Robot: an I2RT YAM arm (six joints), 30 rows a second.
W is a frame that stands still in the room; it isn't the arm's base.
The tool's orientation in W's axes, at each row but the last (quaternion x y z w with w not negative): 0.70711, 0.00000, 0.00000, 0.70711; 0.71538, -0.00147, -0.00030, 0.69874; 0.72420, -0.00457, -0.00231, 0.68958; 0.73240, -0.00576, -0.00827, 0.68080; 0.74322, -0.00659, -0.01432, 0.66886; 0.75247, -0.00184, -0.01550, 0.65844; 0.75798, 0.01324, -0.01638, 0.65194; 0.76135, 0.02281, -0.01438, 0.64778; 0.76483, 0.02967, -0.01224, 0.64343; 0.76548, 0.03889, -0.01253, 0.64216
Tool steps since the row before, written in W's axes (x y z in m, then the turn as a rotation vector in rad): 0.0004, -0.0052, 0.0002, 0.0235, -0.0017, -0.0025; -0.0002, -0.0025, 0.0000, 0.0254, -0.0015, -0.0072; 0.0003, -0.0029, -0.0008, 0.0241, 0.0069, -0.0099; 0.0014, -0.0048, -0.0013, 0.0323, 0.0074, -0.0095; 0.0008, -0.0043, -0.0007, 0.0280, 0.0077, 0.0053; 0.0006, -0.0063, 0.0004, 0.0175, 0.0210, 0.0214; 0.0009, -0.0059, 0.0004, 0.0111, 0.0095, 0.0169; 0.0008, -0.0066, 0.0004, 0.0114, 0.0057, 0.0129; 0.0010, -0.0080, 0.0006, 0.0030, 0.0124, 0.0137; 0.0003, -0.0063, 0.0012, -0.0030, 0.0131, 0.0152
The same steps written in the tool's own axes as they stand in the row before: 0.0004, 0.0002, 0.0052, 0.0235, -0.0025, 0.0017; -0.0002, 0.0001, 0.0025, 0.0254, -0.0072, 0.0016; 0.0003, -0.0007, 0.0029, 0.0240, -0.0103, -0.0066; 0.0015, -0.0009, 0.0049, 0.0322, -0.0099, -0.0073; 0.0009, -0.0002, 0.0043, 0.0277, 0.0047, -0.0091; 0.0007, 0.0012, 0.0062, 0.0166, 0.0187, -0.0241; 0.0009, 0.0013, 0.0058, 0.0104, 0.0157, -0.0120; 0.0007, 0.0015, 0.0065, 0.0108, 0.0124, -0.0076; 0.0007, 0.0020, 0.0078, 0.0026, 0.0115, -0.0145; -0.0001, 0.0023, 0.0060, -0.0035, 0.0124, -0.0156
